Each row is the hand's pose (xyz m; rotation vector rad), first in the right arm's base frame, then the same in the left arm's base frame.
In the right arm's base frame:
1: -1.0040 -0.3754 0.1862 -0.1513 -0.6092 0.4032
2: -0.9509 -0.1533 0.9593 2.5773 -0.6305 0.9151
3: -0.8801 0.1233 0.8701 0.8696 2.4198 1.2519
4: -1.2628 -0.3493 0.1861 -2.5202 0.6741 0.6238
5: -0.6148 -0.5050 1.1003 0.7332 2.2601 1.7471
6: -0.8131 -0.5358 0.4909 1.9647 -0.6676 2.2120
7: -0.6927 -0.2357 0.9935 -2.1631 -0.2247 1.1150
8: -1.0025 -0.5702 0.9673 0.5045 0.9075 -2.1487
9: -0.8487 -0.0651 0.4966 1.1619 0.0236 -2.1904
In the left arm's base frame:
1: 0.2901 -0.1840 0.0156 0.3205 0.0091 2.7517
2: -0.0578 -0.0008 0.7193 -1.6587 -2.5158 -0.5049
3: -0.2809 -0.1886 0.6525 1.5308 -1.6697 -0.2290
4: 0.4504 -0.3553 0.1280 1.4488 1.7589 -1.0102
5: -0.0735 0.5008 0.6501 1.2422 -1.4310 -0.2990
6: 0.2082 0.1626 0.1833 -1.2848 -1.5540 -0.5976
7: -0.1854 0.2232 0.6289 0.5322 1.6691 -1.5290
8: 0.2661 0.2645 0.6836 -0.9237 0.4521 -0.1117
9: -0.0957 -0.1865 0.2761 -0.0694 0.6332 -0.1444

